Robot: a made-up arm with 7 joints.
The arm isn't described. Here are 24 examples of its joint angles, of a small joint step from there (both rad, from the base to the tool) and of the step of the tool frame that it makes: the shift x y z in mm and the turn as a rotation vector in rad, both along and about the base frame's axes.
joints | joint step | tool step
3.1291 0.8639 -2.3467 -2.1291 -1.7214 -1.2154 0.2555 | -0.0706 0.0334 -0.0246 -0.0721 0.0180 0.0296 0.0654 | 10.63 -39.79 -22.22 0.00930 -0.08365 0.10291
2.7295 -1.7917 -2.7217 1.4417 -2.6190 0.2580 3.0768 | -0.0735 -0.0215 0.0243 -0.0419 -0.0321 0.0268 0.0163 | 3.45 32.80 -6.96 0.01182 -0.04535 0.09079
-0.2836 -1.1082 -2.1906 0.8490 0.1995 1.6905 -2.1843 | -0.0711 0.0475 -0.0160 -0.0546 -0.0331 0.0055 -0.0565 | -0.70 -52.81 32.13 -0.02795 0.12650 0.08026
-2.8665 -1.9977 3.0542 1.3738 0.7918 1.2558 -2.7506 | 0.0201 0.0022 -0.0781 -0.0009 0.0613 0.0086 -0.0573 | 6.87 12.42 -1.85 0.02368 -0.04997 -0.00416
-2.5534 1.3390 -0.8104 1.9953 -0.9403 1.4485 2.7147 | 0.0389 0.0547 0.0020 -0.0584 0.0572 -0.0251 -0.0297 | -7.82 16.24 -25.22 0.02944 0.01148 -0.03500
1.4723 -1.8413 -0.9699 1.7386 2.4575 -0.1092 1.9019 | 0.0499 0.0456 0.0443 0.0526 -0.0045 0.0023 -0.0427 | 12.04 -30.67 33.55 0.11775 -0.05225 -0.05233
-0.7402 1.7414 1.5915 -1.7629 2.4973 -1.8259 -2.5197 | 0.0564 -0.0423 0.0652 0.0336 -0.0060 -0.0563 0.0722 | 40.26 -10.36 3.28 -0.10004 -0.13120 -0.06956
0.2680 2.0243 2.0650 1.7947 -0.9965 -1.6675 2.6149 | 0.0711 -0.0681 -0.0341 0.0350 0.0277 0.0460 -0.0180 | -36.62 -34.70 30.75 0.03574 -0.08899 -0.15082
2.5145 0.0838 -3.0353 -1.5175 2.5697 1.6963 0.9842 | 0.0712 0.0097 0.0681 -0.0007 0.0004 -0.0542 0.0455 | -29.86 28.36 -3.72 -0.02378 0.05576 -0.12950
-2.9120 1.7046 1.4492 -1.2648 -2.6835 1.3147 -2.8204 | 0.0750 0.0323 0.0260 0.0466 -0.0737 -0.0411 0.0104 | -21.19 42.82 -20.32 -0.03618 -0.09309 -0.15051
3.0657 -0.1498 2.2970 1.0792 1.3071 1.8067 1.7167 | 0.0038 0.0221 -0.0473 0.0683 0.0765 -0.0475 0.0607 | -13.07 12.45 -3.14 -0.12953 -0.02076 0.08771
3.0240 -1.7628 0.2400 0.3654 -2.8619 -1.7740 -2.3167 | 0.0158 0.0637 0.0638 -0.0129 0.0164 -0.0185 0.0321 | -0.65 -2.16 35.59 -0.05718 -0.09088 -0.02725
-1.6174 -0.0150 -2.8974 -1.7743 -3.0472 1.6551 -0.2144 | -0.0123 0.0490 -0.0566 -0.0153 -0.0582 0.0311 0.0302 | -22.18 15.52 -14.83 -0.08592 0.07080 0.08268
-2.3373 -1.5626 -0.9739 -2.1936 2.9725 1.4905 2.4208 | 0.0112 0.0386 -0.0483 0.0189 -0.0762 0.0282 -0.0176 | 11.24 -2.79 21.21 0.00795 0.01446 -0.03171
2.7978 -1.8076 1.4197 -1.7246 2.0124 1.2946 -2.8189 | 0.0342 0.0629 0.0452 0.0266 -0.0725 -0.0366 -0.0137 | 23.87 -15.94 30.83 -0.03995 -0.15742 0.00444
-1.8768 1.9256 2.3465 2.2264 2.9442 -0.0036 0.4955 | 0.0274 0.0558 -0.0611 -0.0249 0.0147 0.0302 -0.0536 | 22.86 11.28 -27.69 -0.08452 0.03028 0.01498
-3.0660 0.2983 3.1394 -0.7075 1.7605 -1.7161 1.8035 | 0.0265 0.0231 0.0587 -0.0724 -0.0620 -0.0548 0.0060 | -14.62 20.74 -28.68 -0.07369 -0.08415 -0.09960
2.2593 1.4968 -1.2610 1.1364 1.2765 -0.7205 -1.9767 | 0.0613 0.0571 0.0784 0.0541 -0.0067 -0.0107 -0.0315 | -27.19 23.88 -60.04 0.11182 -0.02613 -0.00422
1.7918 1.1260 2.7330 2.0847 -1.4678 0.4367 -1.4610 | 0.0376 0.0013 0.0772 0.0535 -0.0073 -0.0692 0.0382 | 25.65 14.89 -3.30 0.01221 0.07990 -0.14909
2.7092 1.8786 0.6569 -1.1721 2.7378 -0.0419 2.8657 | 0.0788 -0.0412 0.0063 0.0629 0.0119 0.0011 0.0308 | -46.04 41.76 13.84 0.03354 0.03154 -0.13702
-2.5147 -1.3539 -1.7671 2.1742 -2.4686 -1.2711 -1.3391 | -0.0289 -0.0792 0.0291 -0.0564 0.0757 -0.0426 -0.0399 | 19.12 -17.02 -8.87 0.04588 0.15617 0.08427
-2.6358 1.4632 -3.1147 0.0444 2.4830 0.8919 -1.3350 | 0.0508 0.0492 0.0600 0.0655 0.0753 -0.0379 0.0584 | 17.78 41.69 -21.06 0.18687 -0.02534 -0.05250
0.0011 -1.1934 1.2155 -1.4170 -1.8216 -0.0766 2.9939 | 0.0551 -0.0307 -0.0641 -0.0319 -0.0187 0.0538 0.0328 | 20.25 22.97 -36.28 -0.02470 -0.05294 -0.08731
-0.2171 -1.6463 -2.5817 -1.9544 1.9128 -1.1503 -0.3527 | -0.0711 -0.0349 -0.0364 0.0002 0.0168 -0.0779 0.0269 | 9.21 -18.14 -11.98 0.03507 -0.00054 0.02474
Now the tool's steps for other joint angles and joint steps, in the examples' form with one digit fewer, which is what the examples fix.
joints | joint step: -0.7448 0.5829 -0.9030 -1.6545 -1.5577 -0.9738 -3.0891 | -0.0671 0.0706 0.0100 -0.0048 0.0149 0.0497 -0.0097
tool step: 24.5 38.7 -8.8 -0.0660 0.0387 0.0089
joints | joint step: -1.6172 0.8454 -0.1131 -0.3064 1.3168 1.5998 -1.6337 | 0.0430 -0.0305 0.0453 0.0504 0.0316 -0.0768 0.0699
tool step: 19.5 -10.9 16.8 -0.0589 -0.1354 -0.0469
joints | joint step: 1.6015 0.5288 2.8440 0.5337 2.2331 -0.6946 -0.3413 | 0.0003 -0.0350 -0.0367 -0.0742 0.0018 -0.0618 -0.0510
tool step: -2.5 1.3 5.2 -0.0251 -0.0427 0.0693
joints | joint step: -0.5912 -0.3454 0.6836 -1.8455 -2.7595 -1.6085 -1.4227 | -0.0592 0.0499 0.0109 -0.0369 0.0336 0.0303 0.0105
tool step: 22.5 -8.8 7.1 0.0108 -0.0183 0.0356
